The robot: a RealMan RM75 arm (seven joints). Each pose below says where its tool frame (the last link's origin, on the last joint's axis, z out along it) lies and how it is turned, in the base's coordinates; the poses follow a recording.
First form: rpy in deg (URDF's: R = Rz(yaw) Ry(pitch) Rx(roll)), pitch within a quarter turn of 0, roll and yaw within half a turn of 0; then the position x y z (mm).
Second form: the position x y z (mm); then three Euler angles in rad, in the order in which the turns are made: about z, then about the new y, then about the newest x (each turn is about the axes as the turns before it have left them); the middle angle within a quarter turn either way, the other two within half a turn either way. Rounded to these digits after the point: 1 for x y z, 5 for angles.
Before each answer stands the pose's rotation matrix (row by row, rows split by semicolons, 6 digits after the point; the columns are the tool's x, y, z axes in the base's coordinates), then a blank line. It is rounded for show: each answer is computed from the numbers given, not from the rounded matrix.
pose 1, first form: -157.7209 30.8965 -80.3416 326.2 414.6 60.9
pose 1, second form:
0.143966 -0.944893 0.294026; -0.845933 0.036665 0.532027; -0.513489 -0.325320 -0.794038

326.2 414.6 60.9 -1.40223 0.53925 -2.75275
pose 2, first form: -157.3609 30.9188 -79.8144 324.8 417.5 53.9
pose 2, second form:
0.151708 -0.943378 0.294997; -0.844376 0.031455 0.534827; -0.513823 -0.330226 -0.791794

324.8 417.5 53.9 -1.39302 0.53963 -2.74647
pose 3, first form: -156.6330 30.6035 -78.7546 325.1 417.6 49.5
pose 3, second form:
0.167849 -0.939735 0.297868; -0.844186 0.019023 0.535713; -0.509094 -0.341375 -0.790118

325.1 417.6 49.5 -1.37453 0.53413 -2.73376
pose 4, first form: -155.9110 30.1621 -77.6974 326.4 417.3 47.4
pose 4, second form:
0.184226 -0.935645 0.301047; -0.844752 0.005849 0.535125; -0.502448 -0.352894 -0.789311

326.4 417.3 47.4 -1.35608 0.52643 -2.72116
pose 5, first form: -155.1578 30.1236 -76.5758 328.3 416.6 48.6
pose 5, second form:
0.200805 -0.931624 0.302910; -0.841313 -0.005593 0.540520; -0.501867 -0.363381 -0.784910

328.3 416.6 48.6 -1.33650 0.52576 -2.70801
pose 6, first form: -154.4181 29.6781 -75.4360 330.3 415.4 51.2
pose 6, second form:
0.218475 -0.926748 0.305626; -0.840903 -0.019884 0.540820; -0.495127 -0.375158 -0.783649

330.3 415.4 51.2 -1.31661 0.51798 -2.69510
